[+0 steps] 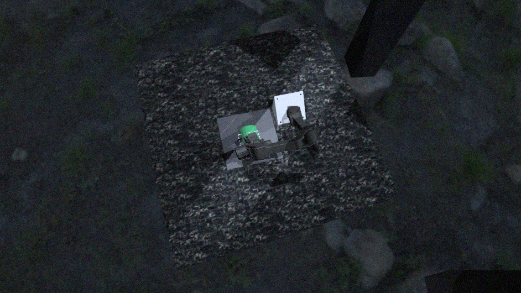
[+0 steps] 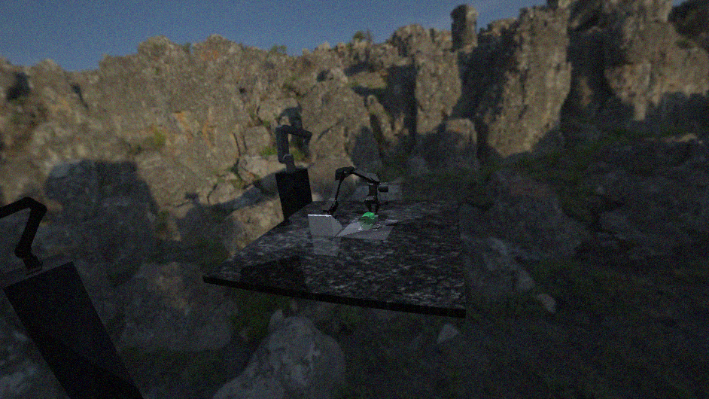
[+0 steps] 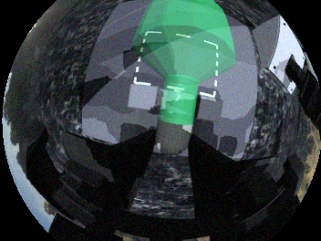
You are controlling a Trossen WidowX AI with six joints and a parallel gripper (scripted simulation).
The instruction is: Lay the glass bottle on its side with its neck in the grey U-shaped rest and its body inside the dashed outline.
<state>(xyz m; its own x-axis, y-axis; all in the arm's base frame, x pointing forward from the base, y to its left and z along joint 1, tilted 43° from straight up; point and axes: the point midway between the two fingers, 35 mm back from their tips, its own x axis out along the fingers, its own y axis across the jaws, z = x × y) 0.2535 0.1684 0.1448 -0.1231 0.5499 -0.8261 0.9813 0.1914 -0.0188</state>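
My gripper tip is 1 cm short of the green glass bottle and 5 cm to the left of it. From my gripper tip the other things lie so: grey mat 1 cm ahead, 11 cm to the right, 5 cm below.
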